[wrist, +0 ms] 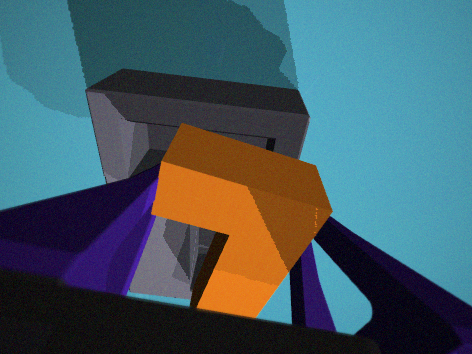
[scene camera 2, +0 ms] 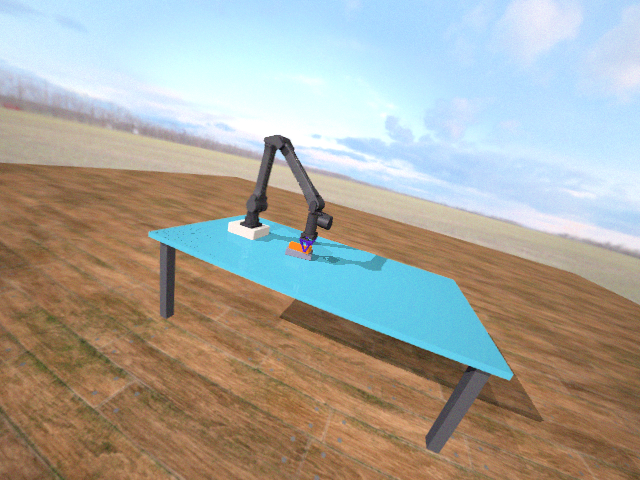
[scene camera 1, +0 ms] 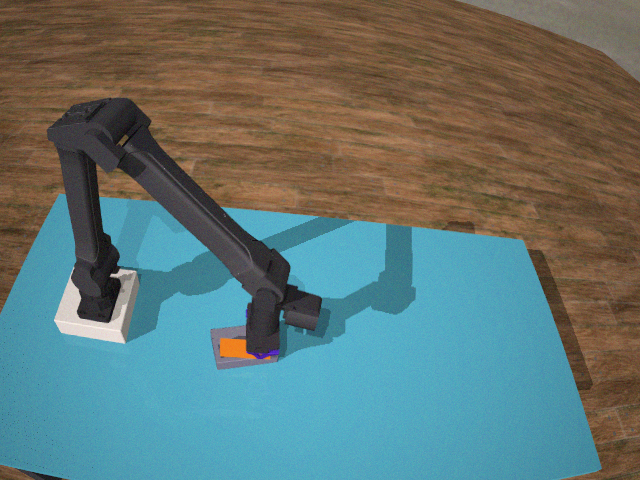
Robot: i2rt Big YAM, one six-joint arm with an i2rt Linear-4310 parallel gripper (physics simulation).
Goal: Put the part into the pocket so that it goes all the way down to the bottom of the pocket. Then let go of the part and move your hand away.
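Pixels of known places: gripper, between the fingertips: (wrist: 233,192) (scene camera 2: 305,250) (scene camera 1: 259,345); arm's base, origin of its link: (scene camera 2: 251,225) (scene camera 1: 100,300).
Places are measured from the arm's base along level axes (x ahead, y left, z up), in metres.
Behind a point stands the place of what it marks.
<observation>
The orange part (scene camera 1: 232,348) {z 0.009, x 0.337, y -0.079 m} (scene camera 2: 295,246) {z -0.001, x 0.346, y -0.084 m} (wrist: 220,200) {z 0.010, x 0.409, y -0.042 m}, with an L-shaped stretch showing in the wrist view, is between the purple fingers. My gripper (scene camera 1: 262,354) {z -0.014, x 0.396, y -0.050 m} (scene camera 2: 306,247) {z -0.014, x 0.396, y -0.050 m} (wrist: 233,192) {z -0.014, x 0.396, y -0.050 m} is shut on it. The grey block with the pocket (scene camera 1: 231,364) {z -0.036, x 0.336, y -0.096 m} (scene camera 2: 298,254) {z -0.038, x 0.373, y -0.085 m} (wrist: 200,107) {z -0.021, x 0.425, y -0.024 m} lies on the table under the part. The part sits above the pocket and covers much of it. In the wrist view the part is turned relative to the block's walls, and some of the pocket's inside shows beyond it and through its inner corner. How far its underside is from the pocket is hidden.
The blue table (scene camera 1: 413,403) {z -0.056, x 0.758, y -0.158 m} (scene camera 2: 387,310) {z -0.057, x 0.865, y -0.273 m} carries the arm's white base block (scene camera 1: 90,333) {z -0.033, x -0.012, y -0.077 m} (scene camera 2: 248,230) {z -0.009, x 0.039, y -0.075 m} to the left of the grey block. The arm arches over from the base, and its shadow falls across the table behind and to the right of the grey block.
</observation>
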